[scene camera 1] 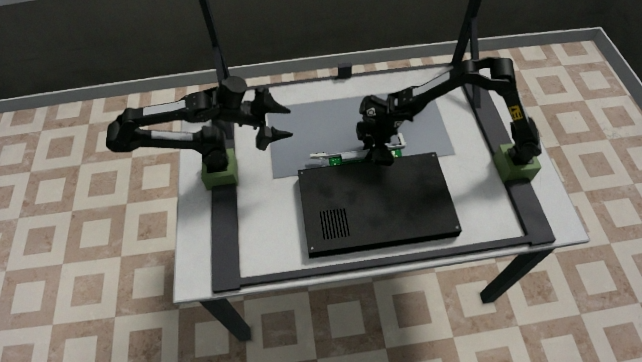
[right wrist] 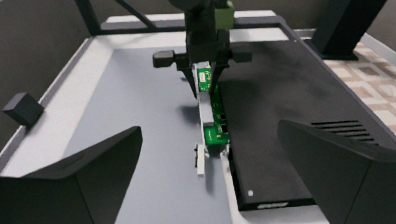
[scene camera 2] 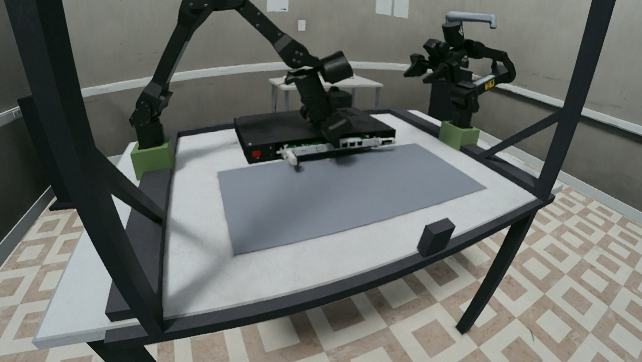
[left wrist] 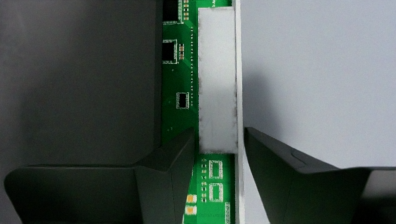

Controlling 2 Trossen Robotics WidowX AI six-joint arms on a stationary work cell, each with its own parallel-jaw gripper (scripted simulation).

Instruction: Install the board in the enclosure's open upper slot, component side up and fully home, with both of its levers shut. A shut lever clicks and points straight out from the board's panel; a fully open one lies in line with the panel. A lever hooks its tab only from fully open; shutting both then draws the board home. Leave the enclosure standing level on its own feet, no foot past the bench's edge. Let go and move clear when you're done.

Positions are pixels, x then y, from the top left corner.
Scene:
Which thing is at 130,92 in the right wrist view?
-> A grey mat.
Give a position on a grey mat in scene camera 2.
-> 275,204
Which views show the black enclosure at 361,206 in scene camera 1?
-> Scene camera 1, the right wrist view, scene camera 2 and the left wrist view: all of them.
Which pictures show my left gripper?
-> Scene camera 1, the right wrist view, scene camera 2 and the left wrist view: all of them.

